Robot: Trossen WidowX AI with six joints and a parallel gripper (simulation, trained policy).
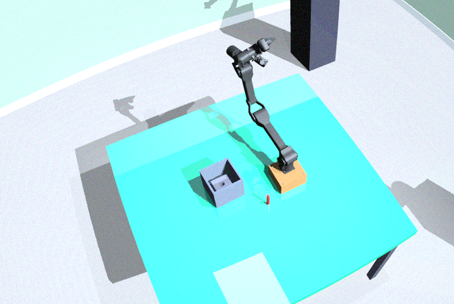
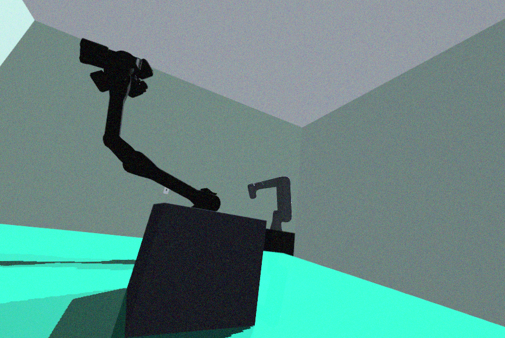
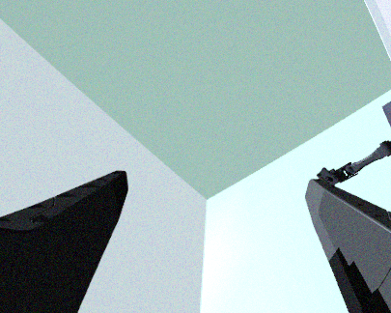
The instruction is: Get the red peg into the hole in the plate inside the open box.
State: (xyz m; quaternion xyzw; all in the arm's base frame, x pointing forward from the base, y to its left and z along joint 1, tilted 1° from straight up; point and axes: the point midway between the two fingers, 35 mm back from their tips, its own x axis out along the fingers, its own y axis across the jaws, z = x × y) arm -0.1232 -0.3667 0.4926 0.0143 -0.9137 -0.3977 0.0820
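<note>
The red peg lies 310 mm ahead of my gripper tip, 480 mm to the left of it and 530 mm below it.
</note>
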